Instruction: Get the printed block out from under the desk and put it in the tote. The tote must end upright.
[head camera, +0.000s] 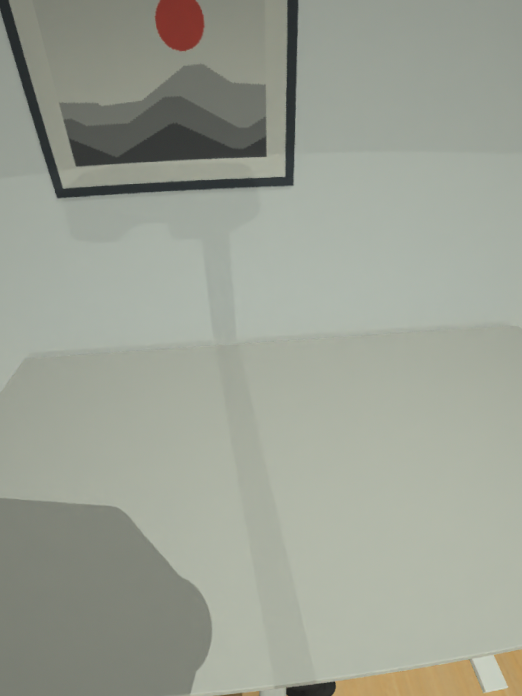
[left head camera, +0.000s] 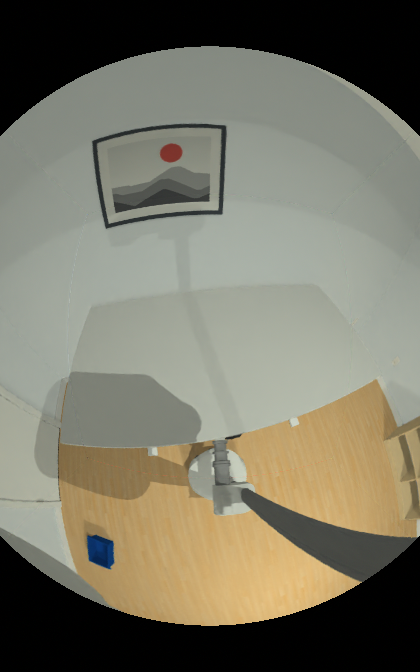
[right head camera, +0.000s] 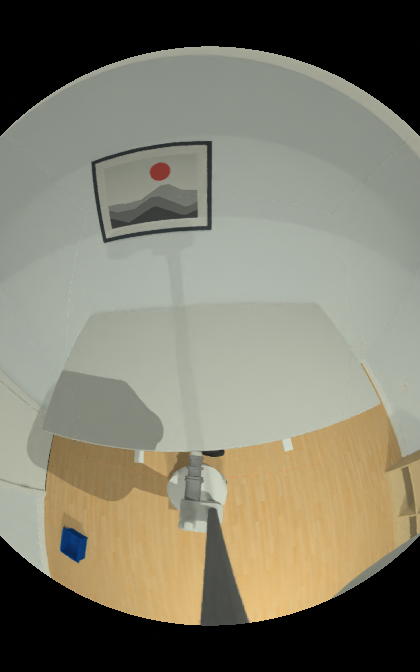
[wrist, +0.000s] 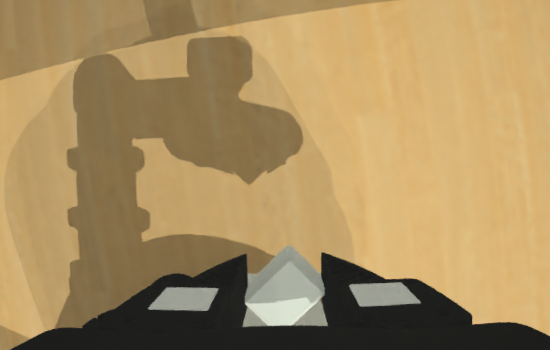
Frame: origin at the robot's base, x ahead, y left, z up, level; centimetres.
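Where they show: gripper, between the fingertips: (wrist: 284, 277).
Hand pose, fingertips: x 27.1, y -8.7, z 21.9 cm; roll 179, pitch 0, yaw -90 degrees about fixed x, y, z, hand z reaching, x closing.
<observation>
After its pixels a point has its place.
The printed block (wrist: 285, 290) @(x 27.0, y -8.7, z 23.6 cm) is a pale grey-white block. In the wrist view it sits between the two black fingers at the bottom middle, turned with a corner upward, its sides touching both fingers. My gripper (wrist: 284, 277) @(x 27.1, y -8.7, z 22.0 cm) is shut on it and holds it above the wooden floor. The blue tote (left head camera: 101, 551) (right head camera: 74, 544) stands upright on the floor at the lower left in both side head views, well apart from the arm. The desk (head camera: 365, 477) @(x 49.8, y -17.1, z 92.2 cm) (left head camera: 270, 350) (right head camera: 260, 370) has a pale top; part of a black shape shows at its front edge, beside the arm.
White desk feet (left head camera: 294, 422) (right head camera: 287, 444) show past the desk's front edge. The robot's round white base (left head camera: 197, 475) (right head camera: 176, 487) is near that edge. A tan shelf unit (left head camera: 395, 445) (right head camera: 395, 475) stands at the right. A framed picture (head camera: 179, 129) @(x 94.7, y 21.5, z 147.2 cm) hangs on the wall behind the desk.
</observation>
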